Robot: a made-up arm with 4 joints. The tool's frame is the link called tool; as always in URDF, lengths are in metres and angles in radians. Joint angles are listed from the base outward.
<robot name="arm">
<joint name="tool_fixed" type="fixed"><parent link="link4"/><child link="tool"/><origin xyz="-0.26 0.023 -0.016"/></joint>
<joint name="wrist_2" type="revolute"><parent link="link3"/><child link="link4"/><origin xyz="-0.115 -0.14 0.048"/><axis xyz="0 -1 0"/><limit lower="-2.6" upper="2.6"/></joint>
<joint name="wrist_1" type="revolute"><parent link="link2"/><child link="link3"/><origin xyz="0.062 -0.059 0.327"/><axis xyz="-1 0 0"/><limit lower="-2.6" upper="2.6"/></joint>
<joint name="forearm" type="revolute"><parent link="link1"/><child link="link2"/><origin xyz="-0.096 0.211 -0.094"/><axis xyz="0 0 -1"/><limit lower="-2.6" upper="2.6"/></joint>
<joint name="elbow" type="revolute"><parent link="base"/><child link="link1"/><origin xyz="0 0 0.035"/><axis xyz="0 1 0"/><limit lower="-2.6" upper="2.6"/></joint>
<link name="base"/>
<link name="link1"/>
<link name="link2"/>
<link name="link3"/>
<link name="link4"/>
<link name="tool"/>
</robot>
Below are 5 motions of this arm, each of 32 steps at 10 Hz.
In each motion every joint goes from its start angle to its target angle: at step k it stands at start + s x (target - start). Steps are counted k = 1, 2, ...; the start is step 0. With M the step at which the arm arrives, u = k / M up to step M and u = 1 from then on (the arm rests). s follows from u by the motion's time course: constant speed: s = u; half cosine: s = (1 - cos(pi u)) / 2; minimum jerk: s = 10 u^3 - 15 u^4 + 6 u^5.
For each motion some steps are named. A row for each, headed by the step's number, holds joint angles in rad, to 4 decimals.
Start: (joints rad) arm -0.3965 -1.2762 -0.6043 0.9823
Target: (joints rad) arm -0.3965 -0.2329 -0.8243 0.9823
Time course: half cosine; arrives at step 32
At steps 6, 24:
6: -0.3965 -1.1883 -0.6228 0.9823
24: -0.3965 -0.3857 -0.7921 0.9823

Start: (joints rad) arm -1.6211 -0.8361 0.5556 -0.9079
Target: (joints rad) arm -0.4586 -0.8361 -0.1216 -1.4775
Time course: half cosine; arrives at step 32
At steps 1, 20, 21, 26, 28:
1: -1.6183 -0.8361 0.5540 -0.9093
20: -0.8174 -0.8361 0.0874 -1.3017
21: -0.7659 -0.8361 0.0574 -1.3270
26: -0.5566 -0.8361 -0.0645 -1.4295
28: -0.5028 -0.8361 -0.0958 -1.4558

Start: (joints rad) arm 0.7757 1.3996 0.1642 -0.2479
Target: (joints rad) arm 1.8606 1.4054 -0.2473 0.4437
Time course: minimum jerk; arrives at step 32
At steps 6, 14, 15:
6: 0.8286 1.3999 0.1441 -0.2142
14: 1.1923 1.4018 0.0062 0.0177
15: 1.2547 1.4022 -0.0175 0.0575

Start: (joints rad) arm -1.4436 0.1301 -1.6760 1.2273
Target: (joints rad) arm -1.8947 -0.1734 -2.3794 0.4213
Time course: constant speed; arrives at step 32
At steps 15, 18, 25, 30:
15: -1.6551 -0.0122 -2.0057 0.8495
18: -1.6973 -0.0406 -2.0717 0.7739
25: -1.7960 -0.1070 -2.2255 0.5976
30: -1.8665 -0.1544 -2.3354 0.4717

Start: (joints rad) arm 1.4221 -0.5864 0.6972 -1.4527
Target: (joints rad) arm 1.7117 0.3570 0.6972 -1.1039
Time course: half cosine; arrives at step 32
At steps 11, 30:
11: 1.4986 -0.3371 0.6972 -1.3605
30: 1.7089 0.3479 0.6972 -1.1073

